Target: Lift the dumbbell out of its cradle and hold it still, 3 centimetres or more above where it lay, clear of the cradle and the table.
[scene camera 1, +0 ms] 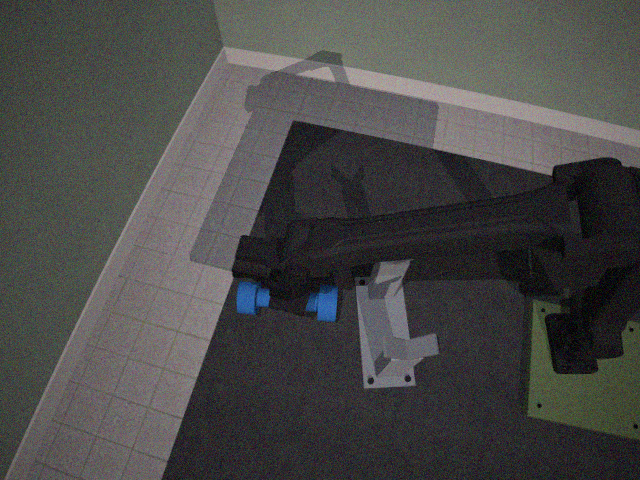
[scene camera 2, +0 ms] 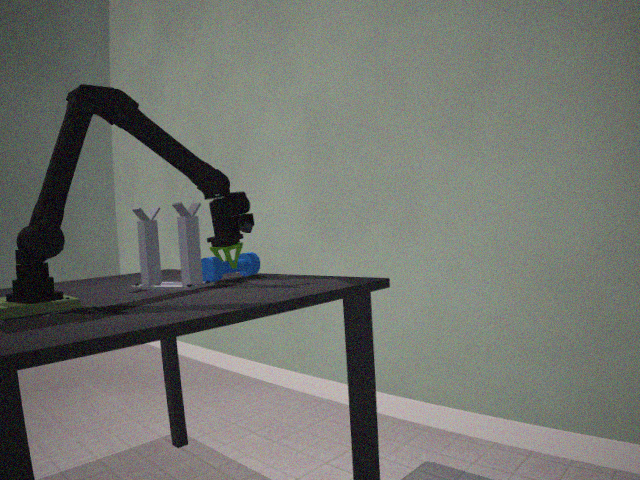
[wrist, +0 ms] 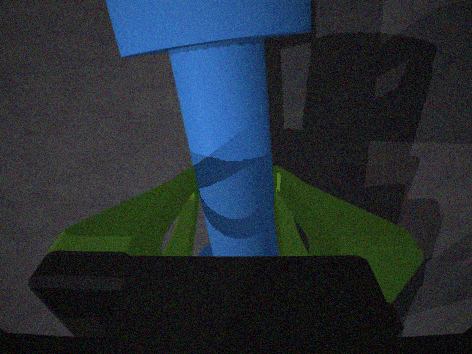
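Where they show: gripper, fingertip midpoint: (scene camera 1: 288, 300) (scene camera 2: 230, 268) (wrist: 235, 176); arm's base, link origin: (scene camera 1: 569, 343) (scene camera 2: 34, 300).
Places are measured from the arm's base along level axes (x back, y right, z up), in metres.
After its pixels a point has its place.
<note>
The blue dumbbell (scene camera 1: 327, 303) @[x -0.496, y 0.055, z 0.049 m] (scene camera 2: 250, 264) @[x -0.634, y 0.099, z 0.015 m] (wrist: 225, 100) @[x -0.616, y 0.074, z 0.034 m] lies level, low at the table top, beside the cradle and not in it. The light grey cradle (scene camera 1: 384, 330) @[x -0.378, y 0.022, z -0.013 m] (scene camera 2: 189, 250) @[x -0.369, y 0.121, z 0.079 m] stands upright with two V-topped posts, both without a load. My gripper (scene camera 2: 233, 264) @[x -0.573, y 0.070, z 0.010 m] (wrist: 235, 176) @[x -0.573, y 0.070, z 0.010 m] points down over the dumbbell, with its green fingers shut on the handle between the two heads; one finger is at each side of the handle in the wrist view. In scene camera 1 the arm hides the fingers and part of the handle. No gap shows clearly between the dumbbell and the table.
The dark table (scene camera 1: 289, 413) @[x -0.559, y -0.144, z -0.021 m] (scene camera 2: 289, 289) @[x -0.396, y 0.417, z -0.021 m] has its far edge close beyond the dumbbell. The arm's green base plate (scene camera 1: 563, 397) @[x -0.032, y -0.105, z 0.000 m] (scene camera 2: 64, 305) @[x -0.025, y 0.088, z -0.011 m] is on the other side of the cradle. The cradle's nearer post is close to one dumbbell head. Walls stand beyond the table.
</note>
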